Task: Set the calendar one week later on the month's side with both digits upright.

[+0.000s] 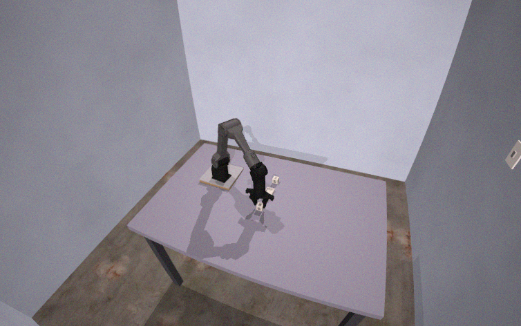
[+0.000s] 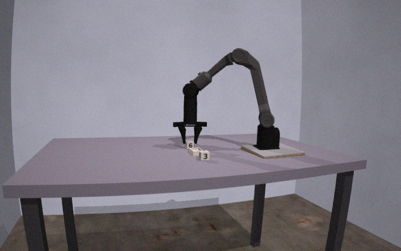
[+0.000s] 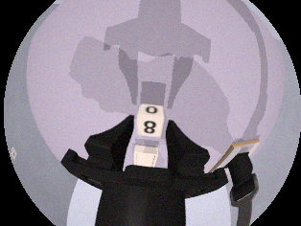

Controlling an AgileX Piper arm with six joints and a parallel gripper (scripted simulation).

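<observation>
My hand is 1 cm above the cream cube. Round my hand: tray: 11 cm to the left, 2 cm below, 1 cm behind.
</observation>
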